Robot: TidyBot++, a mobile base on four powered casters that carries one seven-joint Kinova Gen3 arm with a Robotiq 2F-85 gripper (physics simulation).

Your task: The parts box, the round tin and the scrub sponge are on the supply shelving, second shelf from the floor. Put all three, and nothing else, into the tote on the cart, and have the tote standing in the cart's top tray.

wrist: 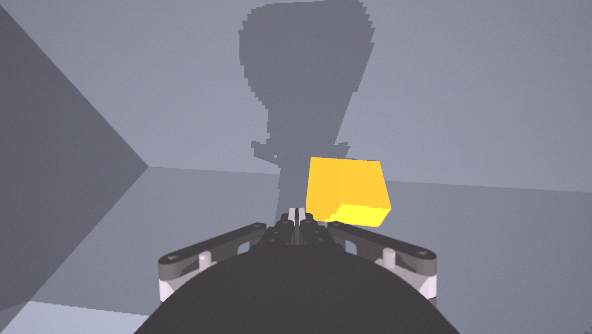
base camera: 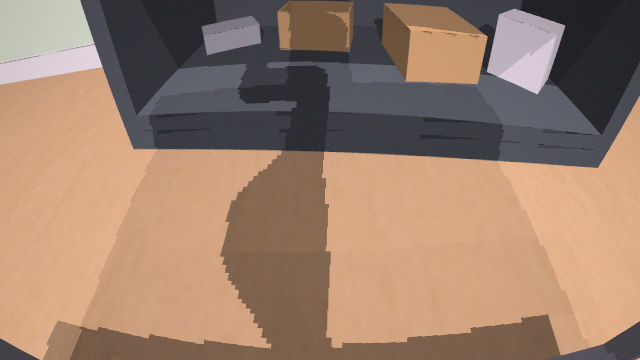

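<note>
A plain yellow block (wrist: 347,185) is in the wrist view, on a grey shelf surface close to the back panel; whether it is the scrub sponge or the parts box I cannot tell. My gripper (wrist: 297,218) is shut and empty. Its fingertips appear just left of the yellow block, whose lower left corner lies beside them in the picture; the distance in depth is unclear. The gripper does not show in the base camera view. The round tin, the tote and the cart do not show in either view.
In the base camera view, a low bay of the dark shelving (base camera: 370,137) holds a small grey box (base camera: 232,37), an open cardboard box (base camera: 315,30), a larger closed carton (base camera: 442,55) and a white box (base camera: 527,50). In the wrist view a side panel (wrist: 55,165) stands at left.
</note>
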